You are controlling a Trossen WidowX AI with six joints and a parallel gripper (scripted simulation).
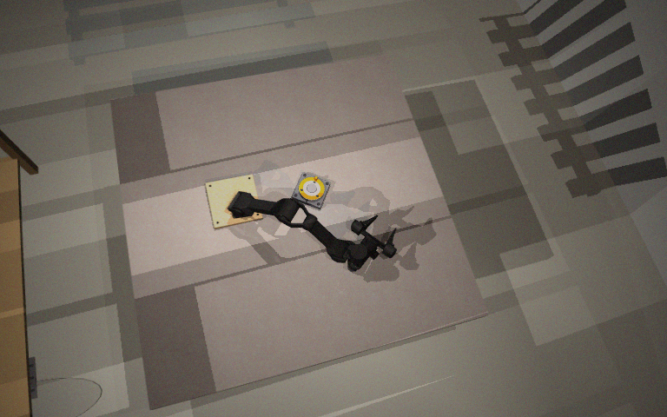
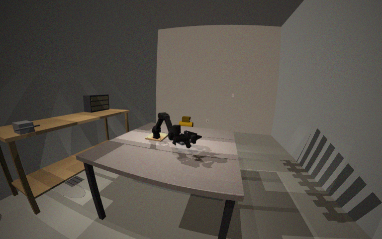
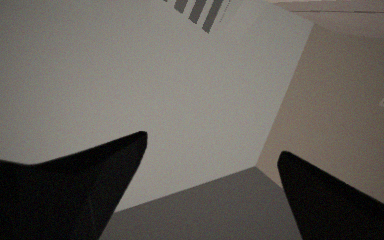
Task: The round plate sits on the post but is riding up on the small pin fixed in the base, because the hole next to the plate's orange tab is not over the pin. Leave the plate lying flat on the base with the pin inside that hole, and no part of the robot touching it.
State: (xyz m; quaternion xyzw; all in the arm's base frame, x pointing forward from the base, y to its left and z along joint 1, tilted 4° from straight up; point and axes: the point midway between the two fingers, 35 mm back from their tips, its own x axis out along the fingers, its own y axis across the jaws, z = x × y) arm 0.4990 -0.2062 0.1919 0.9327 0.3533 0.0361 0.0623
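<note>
Now: the round plate 22 cm behind my gripper tip, 26 cm to the left of it and 15 cm below it. The rest, counted from my gripper tip: grey square base (23 cm behind, 24 cm to the left, 16 cm below).
</note>
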